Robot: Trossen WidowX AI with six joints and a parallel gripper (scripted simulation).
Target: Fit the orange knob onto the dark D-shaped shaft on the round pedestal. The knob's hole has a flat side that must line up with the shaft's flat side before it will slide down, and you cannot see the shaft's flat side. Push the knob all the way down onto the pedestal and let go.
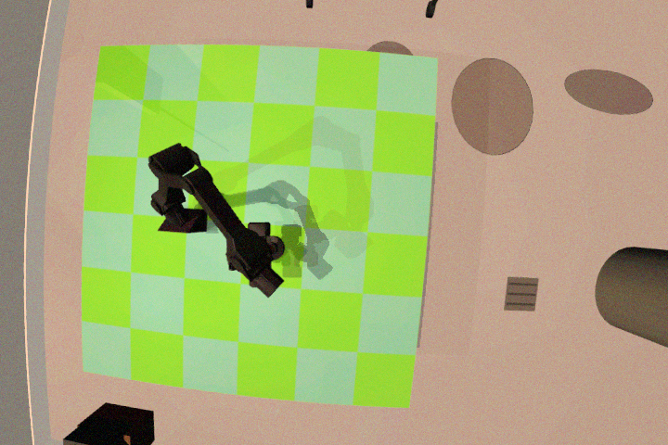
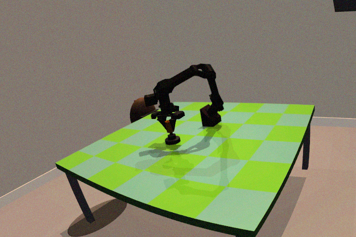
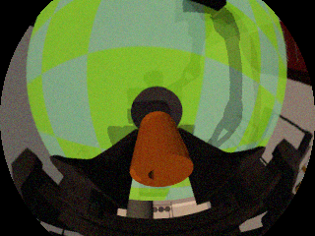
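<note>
My gripper tip is now 2 cm below the orange knob. The rest, counted from my gripper tip: dark round pedestal 4 cm below.
</note>
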